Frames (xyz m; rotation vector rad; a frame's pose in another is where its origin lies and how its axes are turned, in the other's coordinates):
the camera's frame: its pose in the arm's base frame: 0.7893 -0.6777 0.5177 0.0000 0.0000 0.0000
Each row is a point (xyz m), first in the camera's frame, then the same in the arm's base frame.
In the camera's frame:
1: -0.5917 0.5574 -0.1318
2: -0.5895 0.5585 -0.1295
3: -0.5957 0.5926 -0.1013
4: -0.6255 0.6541 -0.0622
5: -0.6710 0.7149 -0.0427
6: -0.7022 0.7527 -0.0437
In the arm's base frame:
1: 0.1976 -0.1203 0.3859
2: 0.1998 -0.1192 0.3882
3: 0.1936 -0.0851 0.4164
4: 0.1638 -0.0236 0.4555
5: 0.1183 0.0372 0.4750
6: 0.0871 0.0750 0.4740

